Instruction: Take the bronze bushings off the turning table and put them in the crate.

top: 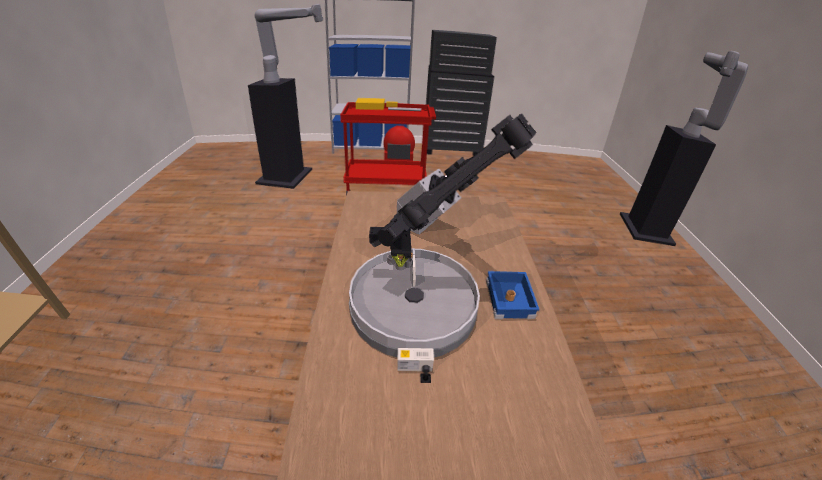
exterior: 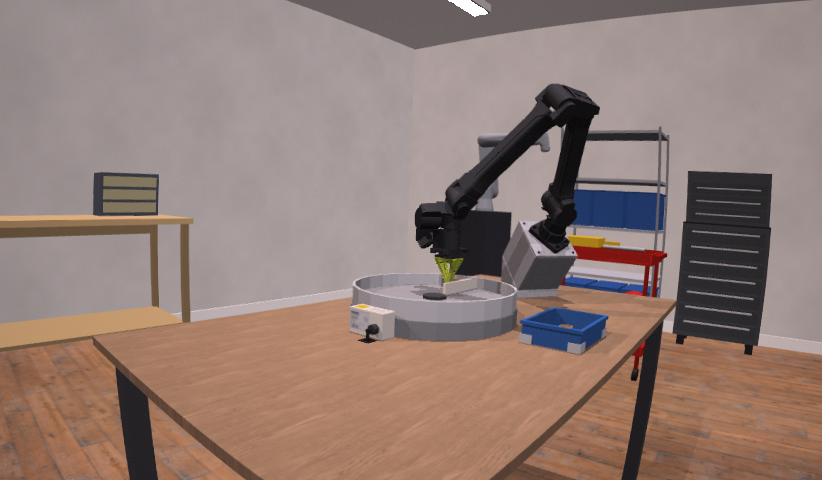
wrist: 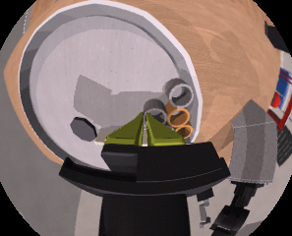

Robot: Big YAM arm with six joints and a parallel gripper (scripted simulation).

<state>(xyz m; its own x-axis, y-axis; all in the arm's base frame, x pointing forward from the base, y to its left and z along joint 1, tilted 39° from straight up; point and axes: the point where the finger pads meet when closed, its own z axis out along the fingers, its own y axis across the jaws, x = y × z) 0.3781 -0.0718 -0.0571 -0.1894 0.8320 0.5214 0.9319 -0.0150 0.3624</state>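
The turning table is 12 cm ahead of my hand, 7 cm to the left of it and 3 cm below it. Round my hand: crate (40 cm to the left, 6 cm below, 1 cm ahead).
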